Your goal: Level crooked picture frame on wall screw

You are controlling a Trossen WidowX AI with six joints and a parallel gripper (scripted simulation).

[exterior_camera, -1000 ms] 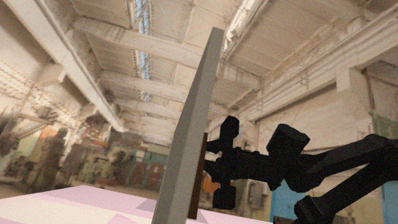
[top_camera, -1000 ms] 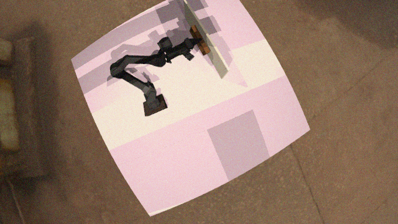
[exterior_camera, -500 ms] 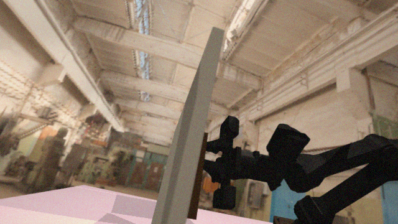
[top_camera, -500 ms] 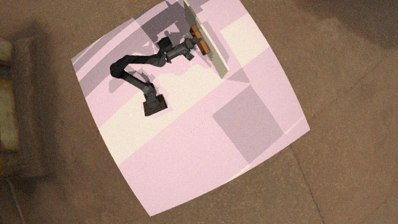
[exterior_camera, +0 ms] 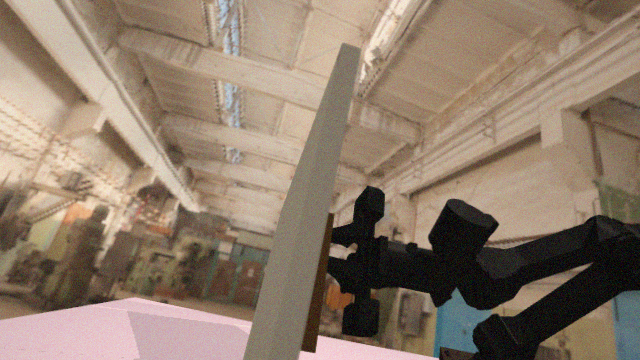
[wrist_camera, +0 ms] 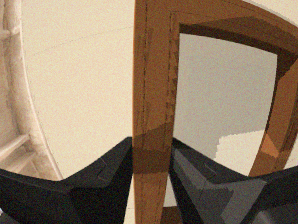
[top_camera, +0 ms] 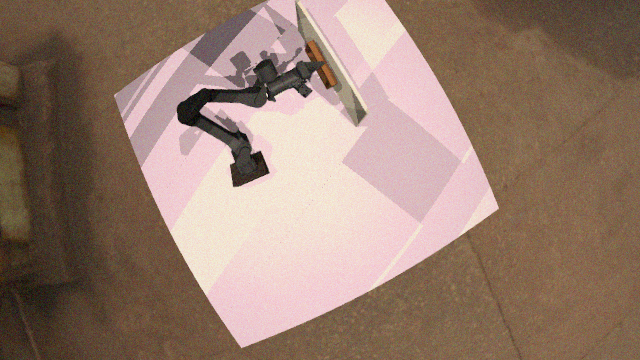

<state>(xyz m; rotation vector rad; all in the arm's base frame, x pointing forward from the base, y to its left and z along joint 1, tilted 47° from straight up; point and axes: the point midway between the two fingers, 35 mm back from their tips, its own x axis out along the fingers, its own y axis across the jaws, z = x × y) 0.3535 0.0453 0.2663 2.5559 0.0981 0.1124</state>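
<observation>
Right now the brown wooden picture frame is 5 cm below my gripper tip and 1 cm to the left of it. From my gripper tip the other things lie so: grey wall panel 6 cm below, 2 cm ahead, 1 cm to the left.
</observation>
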